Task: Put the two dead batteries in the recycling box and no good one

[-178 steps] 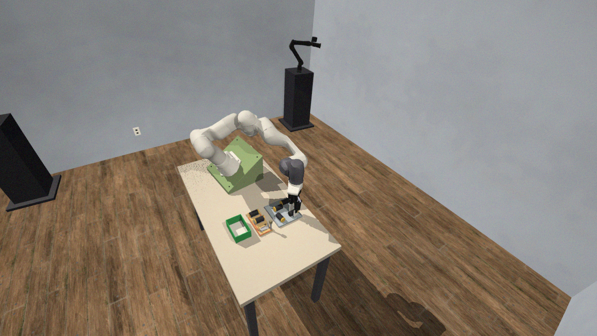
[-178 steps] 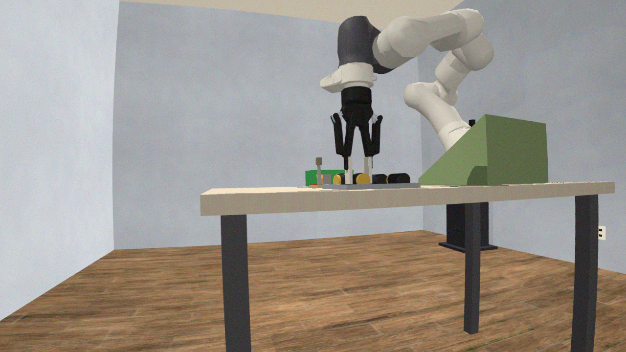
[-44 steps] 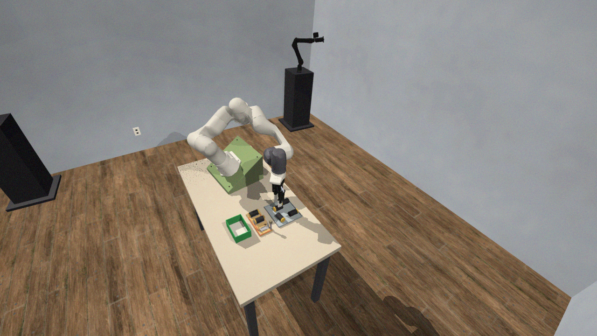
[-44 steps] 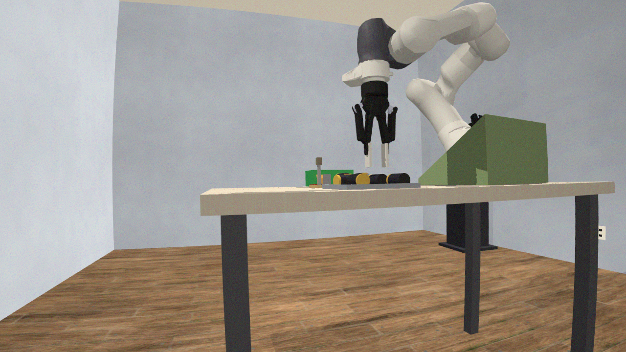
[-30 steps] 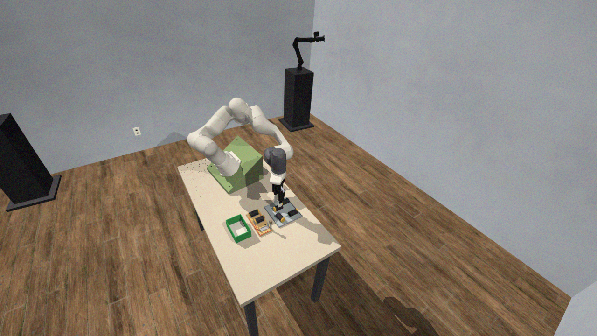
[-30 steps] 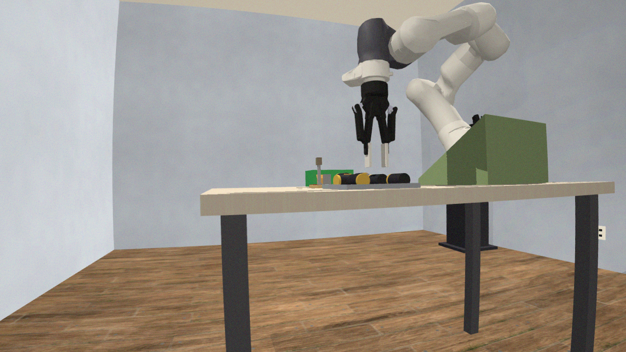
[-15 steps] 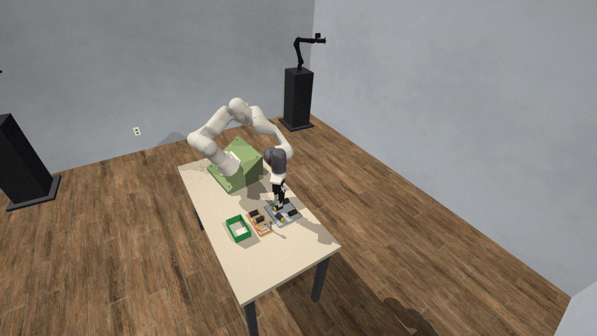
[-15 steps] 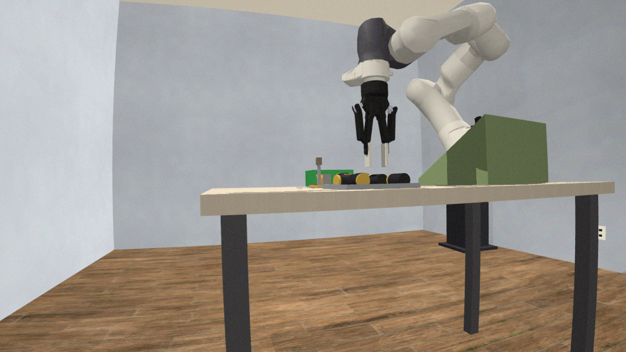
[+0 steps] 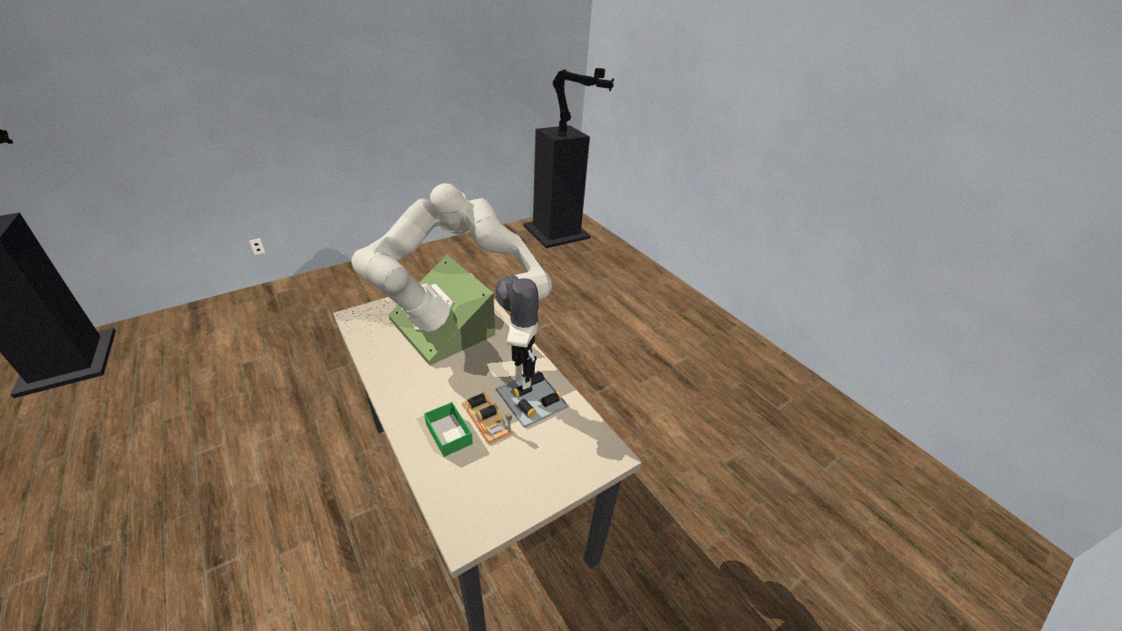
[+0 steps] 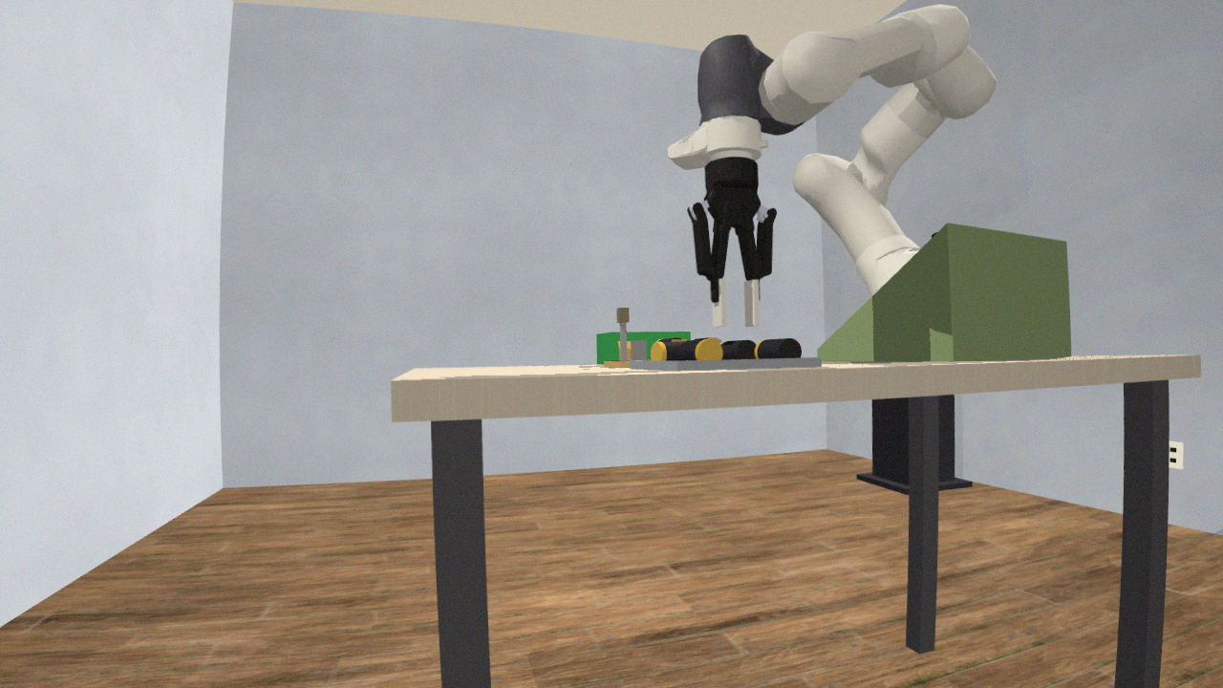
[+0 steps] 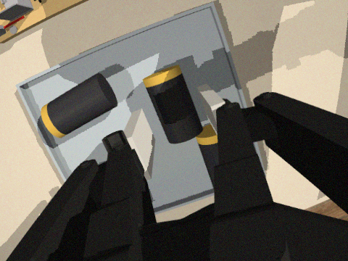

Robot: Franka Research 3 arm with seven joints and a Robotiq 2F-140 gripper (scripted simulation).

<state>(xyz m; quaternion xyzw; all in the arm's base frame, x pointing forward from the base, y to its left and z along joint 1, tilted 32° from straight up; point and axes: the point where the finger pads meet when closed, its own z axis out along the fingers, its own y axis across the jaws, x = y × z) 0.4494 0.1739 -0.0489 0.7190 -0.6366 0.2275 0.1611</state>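
The grey tray is 8 cm below my hand, 3 cm ahead of it and 2 cm to the left of it. Also, from my hand: battery holder: 16 cm to the right, 8 cm below, 5 cm ahead; then green recycling box: 29 cm to the right, 7 cm below, 6 cm ahead; then bulb post: 14 cm ahead, 11 cm to the right, 5 cm below.
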